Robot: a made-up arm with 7 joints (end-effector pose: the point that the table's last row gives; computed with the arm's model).
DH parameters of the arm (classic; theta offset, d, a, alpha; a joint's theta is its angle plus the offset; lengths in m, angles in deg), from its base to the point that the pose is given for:
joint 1: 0 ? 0 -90
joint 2: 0 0 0 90
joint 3: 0 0.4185 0.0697 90
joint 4: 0 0 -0.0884 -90
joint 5: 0 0.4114 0 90
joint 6: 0 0 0.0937 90
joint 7: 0 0 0 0
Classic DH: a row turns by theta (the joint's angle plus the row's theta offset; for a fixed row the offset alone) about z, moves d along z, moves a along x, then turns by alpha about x.
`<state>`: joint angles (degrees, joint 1 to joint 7).
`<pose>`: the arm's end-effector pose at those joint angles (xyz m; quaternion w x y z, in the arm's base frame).
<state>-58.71 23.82 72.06 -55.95 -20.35 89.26 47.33</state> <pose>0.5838 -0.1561 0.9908 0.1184 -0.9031 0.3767 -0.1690</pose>
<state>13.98 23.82 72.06 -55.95 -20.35 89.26 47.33</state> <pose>0.3227 0.5109 0.9908 0.1956 -0.9506 -0.2318 -0.0660</pose>
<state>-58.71 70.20 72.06 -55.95 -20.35 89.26 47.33</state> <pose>0.7590 -0.4443 0.4723 0.3357 -0.8248 0.4273 0.1561</pose>
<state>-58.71 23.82 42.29 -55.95 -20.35 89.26 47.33</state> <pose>0.5692 -0.3679 0.9142 0.0073 0.8056 -0.5776 0.1314</pose>
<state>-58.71 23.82 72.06 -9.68 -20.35 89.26 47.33</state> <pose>0.2612 -0.3043 1.1810 0.2841 -0.7048 0.4532 -0.4660</pose>
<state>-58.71 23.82 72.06 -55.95 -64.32 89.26 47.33</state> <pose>0.5837 -0.1569 0.9910 0.2221 0.8191 -0.4291 0.3092</pose>
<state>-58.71 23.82 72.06 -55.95 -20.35 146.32 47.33</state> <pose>0.5136 -0.1636 1.0458 0.2993 -0.6971 0.3099 -0.5731</pose>
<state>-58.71 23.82 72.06 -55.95 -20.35 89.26 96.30</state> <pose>0.5838 -0.1561 0.9908 0.1779 -0.6657 0.7171 -0.1047</pose>
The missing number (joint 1, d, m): 0.3379
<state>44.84 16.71 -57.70 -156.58 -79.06 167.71 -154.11</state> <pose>0.3552 0.0178 0.3261 0.0324 0.3425 -0.9063 0.2456</pose>
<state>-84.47 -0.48 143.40 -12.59 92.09 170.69 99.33</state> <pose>0.1196 0.0277 1.1911 0.8045 -0.1202 0.0669 0.5778</pose>
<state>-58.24 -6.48 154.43 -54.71 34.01 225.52 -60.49</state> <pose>-0.0353 0.3400 1.0418 0.4578 -0.2322 -0.0845 -0.8541</pose>
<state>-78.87 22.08 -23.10 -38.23 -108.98 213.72 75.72</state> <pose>0.0719 -0.5073 0.9287 0.6696 0.6304 -0.0625 0.3878</pose>
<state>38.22 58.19 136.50 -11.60 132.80 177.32 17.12</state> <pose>0.4497 0.5306 0.8152 0.2524 0.2028 0.3701 0.8708</pose>
